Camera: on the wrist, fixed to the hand. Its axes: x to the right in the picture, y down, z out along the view.
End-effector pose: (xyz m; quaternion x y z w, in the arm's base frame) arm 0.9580 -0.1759 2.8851 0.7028 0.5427 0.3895 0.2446
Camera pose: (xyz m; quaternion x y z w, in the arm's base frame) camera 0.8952 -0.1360 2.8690 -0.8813 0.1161 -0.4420 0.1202
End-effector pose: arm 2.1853 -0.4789 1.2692 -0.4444 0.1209 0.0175 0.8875
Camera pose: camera 2.2118 -0.5478 1.2878 -0.2111 0.4062 0.6430 0.6141
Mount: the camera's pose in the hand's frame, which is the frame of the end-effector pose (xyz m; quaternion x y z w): 0.0267 -0.0599 -0.0386 0.0149 0.0042 0.7148 0.6991
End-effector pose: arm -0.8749 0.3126 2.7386 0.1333 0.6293 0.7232 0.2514
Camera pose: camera -0.9052 0.2991 2.6701 -0.5437 -0.3565 -0.6765 0.3458
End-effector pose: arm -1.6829 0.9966 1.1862 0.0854 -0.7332 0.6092 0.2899
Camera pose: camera -1.6637 1.0245 1.2543 0.4626 0.5633 -0.6444 0.2310
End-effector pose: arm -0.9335 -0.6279 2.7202 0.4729 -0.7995 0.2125 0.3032
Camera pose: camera -0.8794 -0.6482 2.7697 -0.2373 -0.8926 0.3792 0.0564
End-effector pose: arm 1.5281 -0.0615 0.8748 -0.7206 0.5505 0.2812 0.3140
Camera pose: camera 1.5948 -0.0956 0.8882 -0.1068 0.9055 0.4098 0.0269
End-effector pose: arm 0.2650 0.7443 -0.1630 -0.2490 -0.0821 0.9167 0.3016
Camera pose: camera 0.2967 0.8084 -0.1891 0.2321 -0.1355 -0.8566 0.4404
